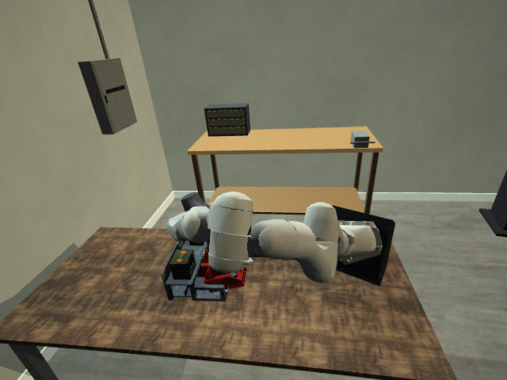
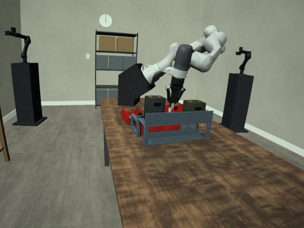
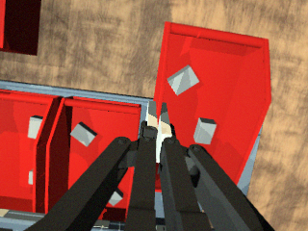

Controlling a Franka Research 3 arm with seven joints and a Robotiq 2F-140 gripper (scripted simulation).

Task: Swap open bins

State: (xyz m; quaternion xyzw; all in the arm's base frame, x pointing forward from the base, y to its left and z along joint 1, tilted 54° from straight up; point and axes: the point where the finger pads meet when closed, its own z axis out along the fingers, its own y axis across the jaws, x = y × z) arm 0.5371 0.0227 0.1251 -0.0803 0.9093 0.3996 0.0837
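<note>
The grey shelf floor is 130 mm ahead of my hand, 40 mm to the right of it and 120 mm below it. Also, from my hand: olive box (160 mm ahead, 90 mm to the left, 30 mm above); dark grey box (210 mm ahead, 140 mm to the right, 40 mm above); shelf back board (260 mm ahead, 10 mm to the right, 10 mm above).
</note>
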